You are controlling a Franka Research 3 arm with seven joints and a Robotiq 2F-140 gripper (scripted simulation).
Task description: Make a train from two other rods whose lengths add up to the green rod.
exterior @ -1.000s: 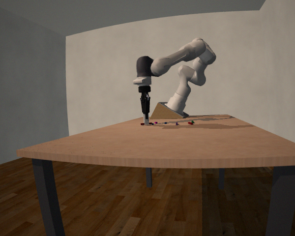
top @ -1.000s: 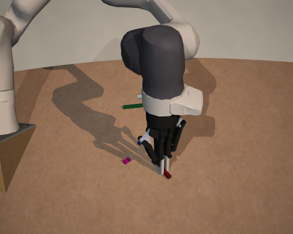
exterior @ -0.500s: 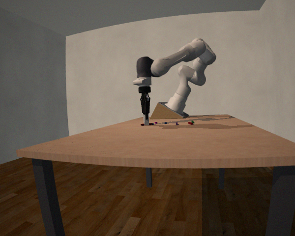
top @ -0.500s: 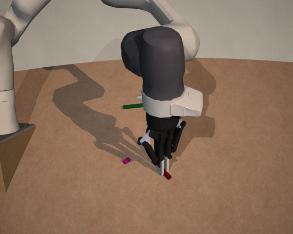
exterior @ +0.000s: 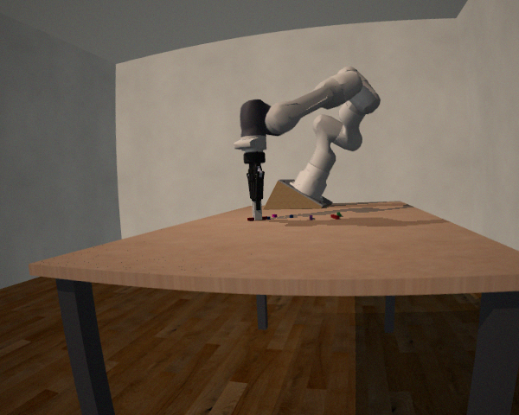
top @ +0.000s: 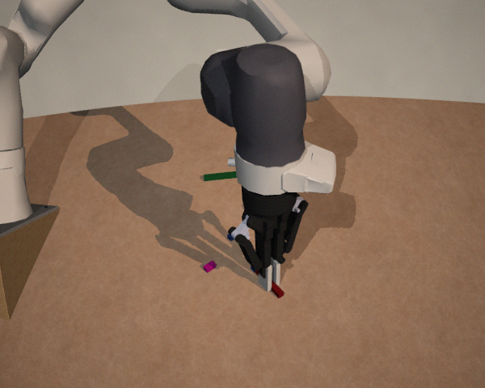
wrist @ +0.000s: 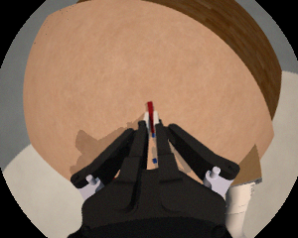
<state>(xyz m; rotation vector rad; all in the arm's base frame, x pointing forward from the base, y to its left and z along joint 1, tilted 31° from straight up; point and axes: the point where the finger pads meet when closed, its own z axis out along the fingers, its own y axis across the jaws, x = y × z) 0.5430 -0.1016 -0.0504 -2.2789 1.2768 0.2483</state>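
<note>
Now: the magenta rod 100 mm behind my hand, 40 mm to the left of it and 30 mm below it. The rest, counted from my hand: purple rod (190 mm to the left, 30 mm below); green rod (280 mm to the left, 80 mm behind, 30 mm below).
</note>
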